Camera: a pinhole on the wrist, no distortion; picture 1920 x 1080 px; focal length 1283.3 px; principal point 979.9 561.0 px. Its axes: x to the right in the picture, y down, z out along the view. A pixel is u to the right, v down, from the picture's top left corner.
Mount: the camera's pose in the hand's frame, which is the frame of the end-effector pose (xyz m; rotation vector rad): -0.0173 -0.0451 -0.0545 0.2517 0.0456 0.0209
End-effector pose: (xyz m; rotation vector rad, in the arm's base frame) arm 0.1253 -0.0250 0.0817 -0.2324 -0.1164 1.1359
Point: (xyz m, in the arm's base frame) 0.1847 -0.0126 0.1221
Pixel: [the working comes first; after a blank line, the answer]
In the camera's frame: 0.0485 0.0080 0.0856

1706 682
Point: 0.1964 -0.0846 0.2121
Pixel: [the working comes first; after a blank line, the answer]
In the camera's frame: -0.0191 -0.0311 0.1712

837 328
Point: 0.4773 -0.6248 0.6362
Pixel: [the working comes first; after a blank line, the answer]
In the camera's frame: -0.4295 -0.5036 0.5699

outside the picture
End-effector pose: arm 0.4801 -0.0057 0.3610 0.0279 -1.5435 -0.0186
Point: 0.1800 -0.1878 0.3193
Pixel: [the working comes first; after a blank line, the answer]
In the camera's frame: -0.0458 -0.0433 0.3756

823 413
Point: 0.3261 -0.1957 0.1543
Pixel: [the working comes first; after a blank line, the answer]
In the camera's frame: -0.2002 -0.0917 0.2257

outside the picture
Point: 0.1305 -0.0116 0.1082
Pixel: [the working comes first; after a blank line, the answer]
In the camera's frame: -0.2603 0.1353 0.3642

63 1038
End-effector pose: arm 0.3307 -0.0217 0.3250 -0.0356 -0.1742 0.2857
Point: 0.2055 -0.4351 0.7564
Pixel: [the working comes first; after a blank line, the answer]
In the camera's frame: -0.1765 -0.2053 0.5588

575 89
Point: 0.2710 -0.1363 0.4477
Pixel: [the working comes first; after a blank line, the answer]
In the camera's frame: -0.0605 -0.0070 0.1900

571 514
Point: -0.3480 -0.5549 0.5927
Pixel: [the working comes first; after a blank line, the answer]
In the camera's frame: -0.7557 -0.1660 0.4561

outside the picture
